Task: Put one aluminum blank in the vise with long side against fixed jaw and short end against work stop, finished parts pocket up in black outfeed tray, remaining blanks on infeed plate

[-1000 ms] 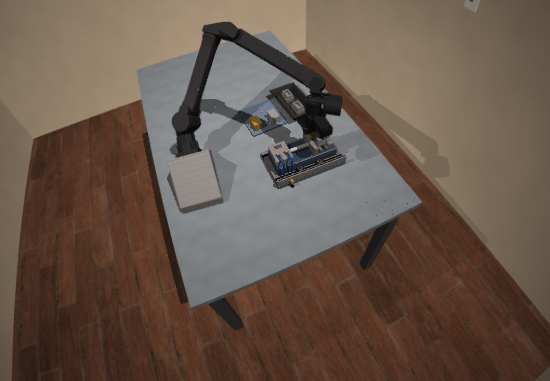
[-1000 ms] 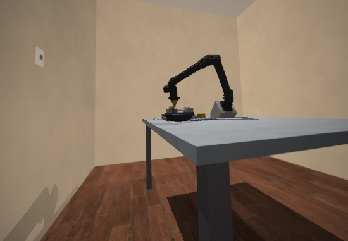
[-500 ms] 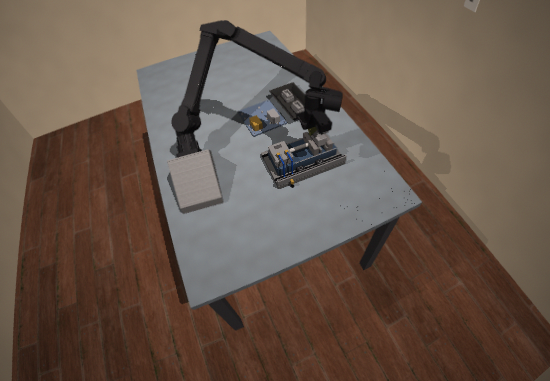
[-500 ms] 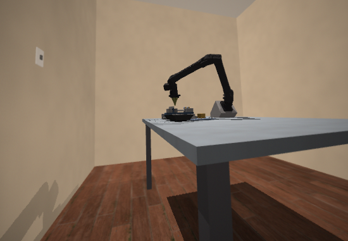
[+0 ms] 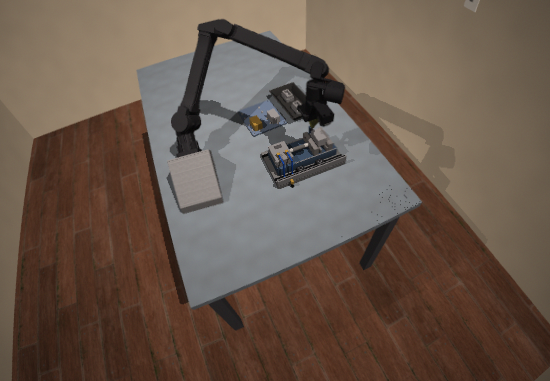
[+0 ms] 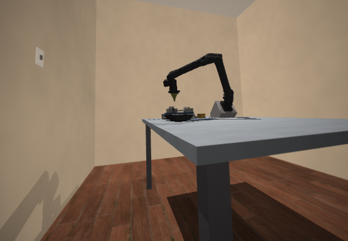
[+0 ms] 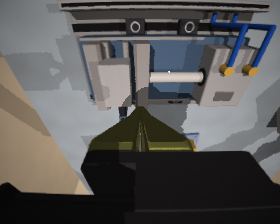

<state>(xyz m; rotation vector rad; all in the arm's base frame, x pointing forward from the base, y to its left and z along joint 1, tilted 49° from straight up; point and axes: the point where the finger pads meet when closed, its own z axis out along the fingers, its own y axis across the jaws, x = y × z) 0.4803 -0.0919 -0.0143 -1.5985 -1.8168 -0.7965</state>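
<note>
Right now the blue vise base is 40 mm behind my hand, 10 mm to the right of it and 130 mm below it. From my hand the other things lie so: yellow brass blank 180 mm behind, 240 mm to the left, 150 mm below.
</note>
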